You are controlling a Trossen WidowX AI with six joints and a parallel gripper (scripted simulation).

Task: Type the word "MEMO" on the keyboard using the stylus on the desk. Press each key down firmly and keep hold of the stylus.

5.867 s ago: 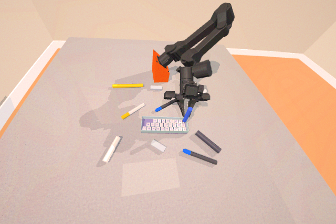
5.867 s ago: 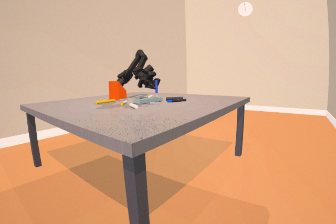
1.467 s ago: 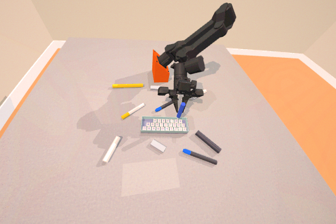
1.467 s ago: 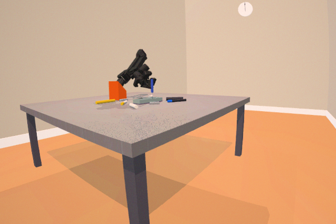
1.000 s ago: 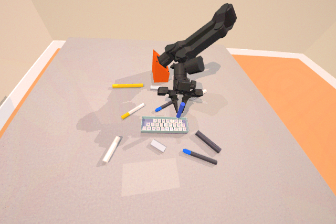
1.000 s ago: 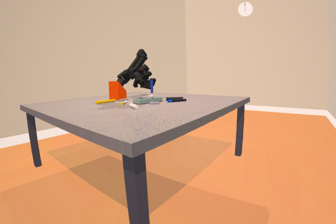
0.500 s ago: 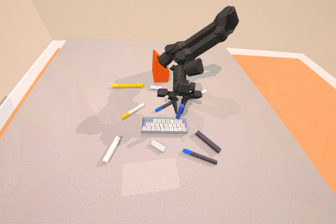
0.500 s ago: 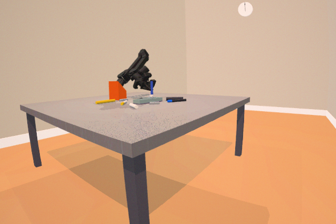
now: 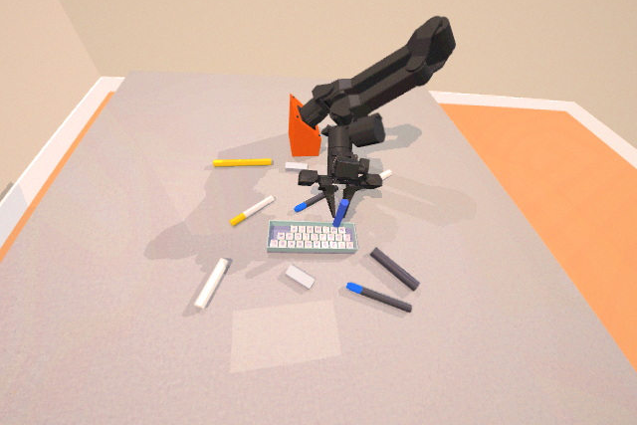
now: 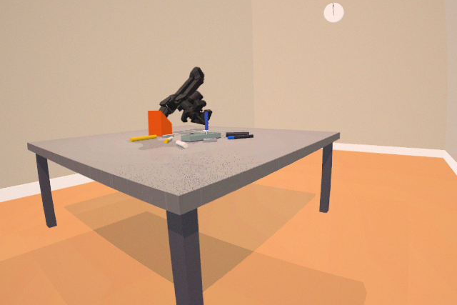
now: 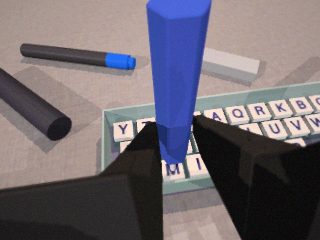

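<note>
The grey eraser lies 90 mm ahead of my gripper tip, 110 mm to the right of it and 70 mm below it. Round my gripper tip: white-and-yellow pen (100 mm behind, 190 mm to the right, 60 mm below); then blue stylus (20 mm below); then dark cylinder (120 mm ahead, 100 mm to the left, 60 mm below).
</note>
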